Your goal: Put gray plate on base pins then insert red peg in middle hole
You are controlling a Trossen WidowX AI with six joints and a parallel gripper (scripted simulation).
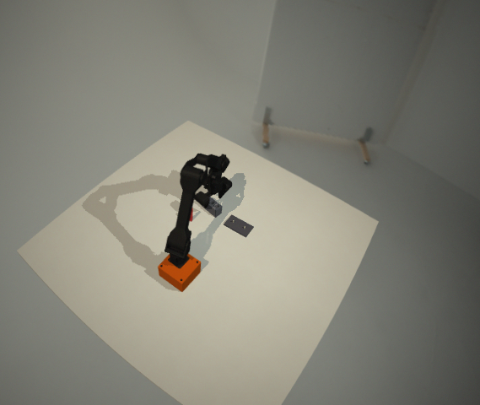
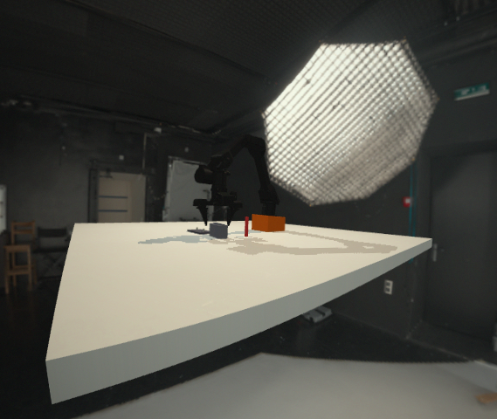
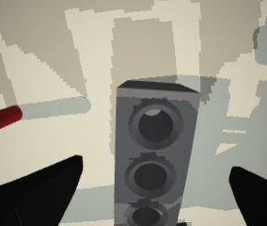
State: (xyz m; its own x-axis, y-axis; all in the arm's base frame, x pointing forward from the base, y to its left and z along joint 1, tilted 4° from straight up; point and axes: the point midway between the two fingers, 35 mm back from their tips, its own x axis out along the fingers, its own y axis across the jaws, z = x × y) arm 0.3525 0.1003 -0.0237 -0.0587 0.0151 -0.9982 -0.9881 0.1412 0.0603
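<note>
My gripper tip is 1 cm above the gray plate. The rest, counted from my gripper tip: red peg 12 cm behind, 3 cm to the left; then dark flat base 16 cm to the right, 3 cm below.
</note>
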